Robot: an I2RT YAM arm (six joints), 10 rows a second.
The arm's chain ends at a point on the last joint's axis. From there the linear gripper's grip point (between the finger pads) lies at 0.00 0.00 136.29 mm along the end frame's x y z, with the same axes.
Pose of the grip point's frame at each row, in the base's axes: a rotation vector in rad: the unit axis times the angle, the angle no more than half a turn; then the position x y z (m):
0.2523 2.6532 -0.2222 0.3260 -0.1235 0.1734
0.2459 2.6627 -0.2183 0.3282 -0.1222 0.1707
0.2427 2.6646 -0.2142 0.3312 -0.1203 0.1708
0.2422 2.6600 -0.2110 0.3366 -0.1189 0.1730
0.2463 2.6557 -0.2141 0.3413 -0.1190 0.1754
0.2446 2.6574 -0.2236 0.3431 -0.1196 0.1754
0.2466 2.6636 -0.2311 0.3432 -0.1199 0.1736
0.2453 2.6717 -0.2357 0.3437 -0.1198 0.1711
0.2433 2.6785 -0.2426 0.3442 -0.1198 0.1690
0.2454 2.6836 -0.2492 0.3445 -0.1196 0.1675
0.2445 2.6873 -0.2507 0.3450 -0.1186 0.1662
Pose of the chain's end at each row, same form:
0.2523 2.6532 -0.2222 0.2671 -0.0964 0.2933
0.2459 2.6627 -0.2183 0.2702 -0.0958 0.2912
0.2427 2.6646 -0.2142 0.2733 -0.0944 0.2914
0.2422 2.6600 -0.2110 0.2781 -0.0932 0.2934
0.2463 2.6557 -0.2141 0.2824 -0.0929 0.2955
0.2446 2.6574 -0.2236 0.2846 -0.0926 0.2955
0.2466 2.6636 -0.2311 0.2856 -0.0923 0.2940
0.2453 2.6717 -0.2357 0.2872 -0.0919 0.2919
0.2433 2.6785 -0.2426 0.2886 -0.0914 0.2901
0.2454 2.6836 -0.2492 0.2897 -0.0907 0.2889
0.2445 2.6873 -0.2507 0.2906 -0.0896 0.2878

